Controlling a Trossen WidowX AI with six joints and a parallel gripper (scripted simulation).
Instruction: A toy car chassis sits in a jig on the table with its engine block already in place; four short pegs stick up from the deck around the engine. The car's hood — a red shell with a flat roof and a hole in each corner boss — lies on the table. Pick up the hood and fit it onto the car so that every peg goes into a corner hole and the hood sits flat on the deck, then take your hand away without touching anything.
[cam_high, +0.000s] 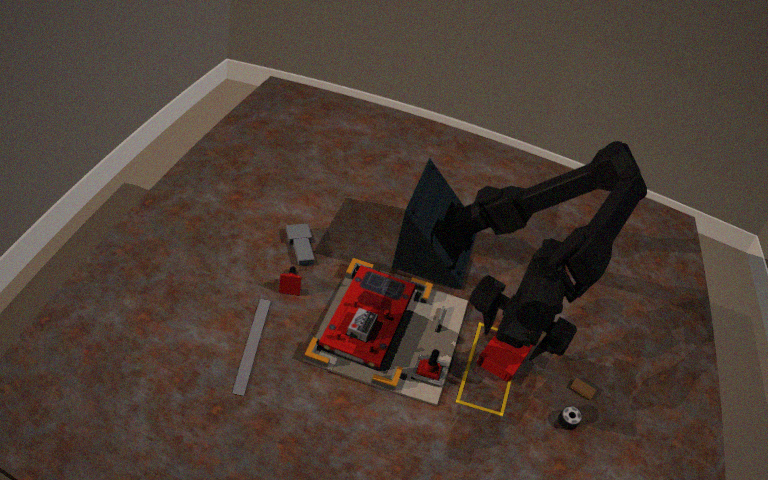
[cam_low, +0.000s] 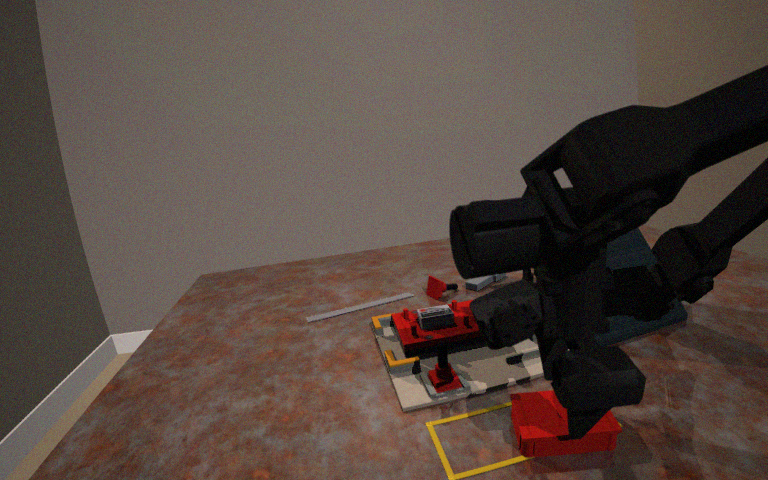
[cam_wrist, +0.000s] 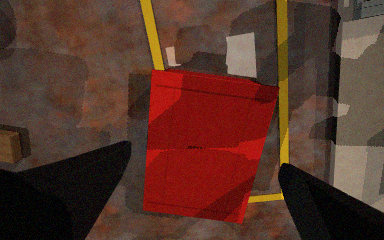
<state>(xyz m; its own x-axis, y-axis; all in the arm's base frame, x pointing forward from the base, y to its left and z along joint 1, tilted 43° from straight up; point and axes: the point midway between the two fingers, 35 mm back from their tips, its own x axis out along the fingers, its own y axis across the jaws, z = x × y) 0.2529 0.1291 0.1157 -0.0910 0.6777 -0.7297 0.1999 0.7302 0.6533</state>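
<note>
The red hood is 1 cm below my gripper tip. Round my gripper tip: baseplate (21 cm to the right, 5 cm ahead, 2 cm below); then wooden block (17 cm to the left, 3 cm below, 1 cm ahead); then black-and-white wheel (15 cm to the left, 9 cm ahead, 2 cm below).
</note>
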